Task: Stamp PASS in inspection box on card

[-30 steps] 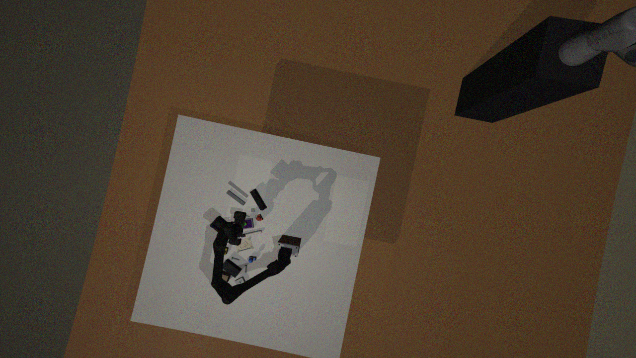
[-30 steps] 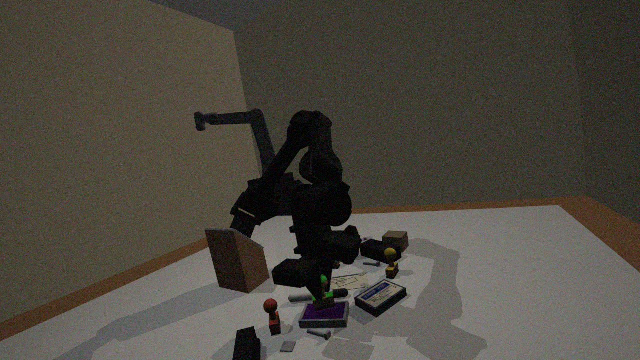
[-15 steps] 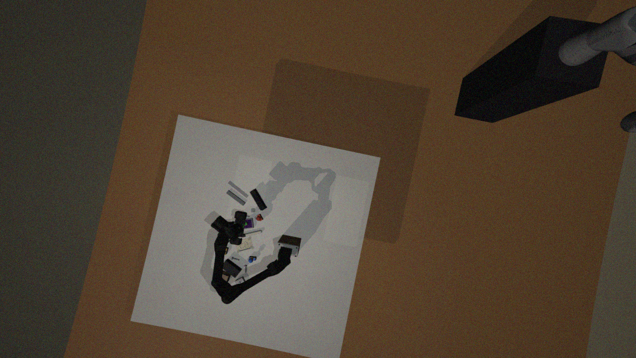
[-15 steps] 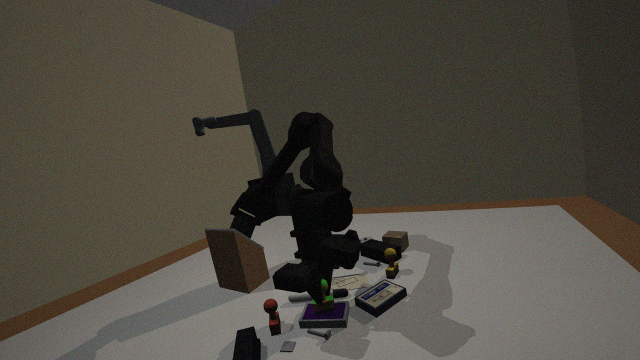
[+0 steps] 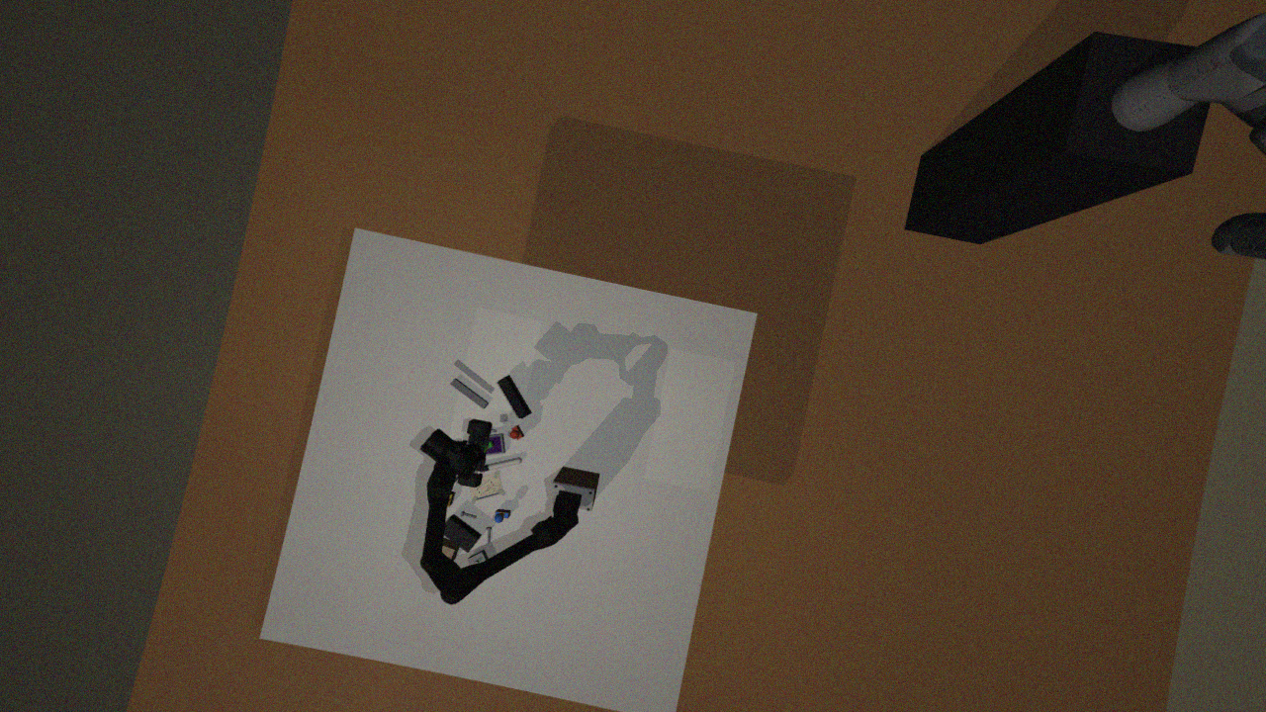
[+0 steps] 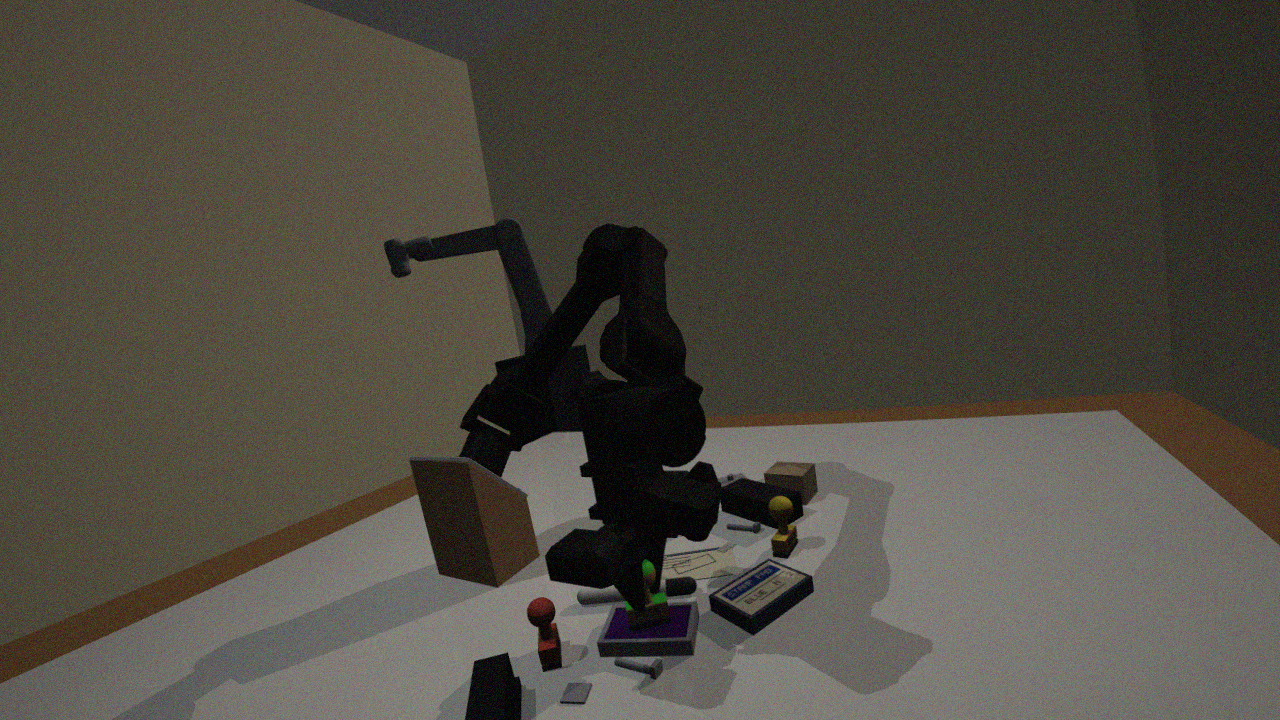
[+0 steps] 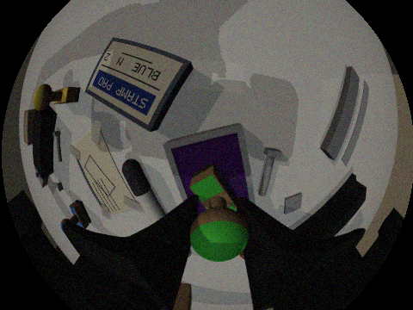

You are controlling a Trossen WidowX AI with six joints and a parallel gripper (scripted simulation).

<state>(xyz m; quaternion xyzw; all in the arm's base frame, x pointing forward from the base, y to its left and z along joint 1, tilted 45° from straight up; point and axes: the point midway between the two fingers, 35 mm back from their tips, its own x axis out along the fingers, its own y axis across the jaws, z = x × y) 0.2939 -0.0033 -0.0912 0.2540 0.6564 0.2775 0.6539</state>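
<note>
My gripper tip is right at the green-knobbed PASS stamp. From my gripper tip the other things lie so: dark marker: 30 mm behind, 60 mm to the left, 30 mm below; then purple ink pad: 40 mm below; then red stamp: 80 mm behind, 60 mm to the right, 20 mm below.
</note>
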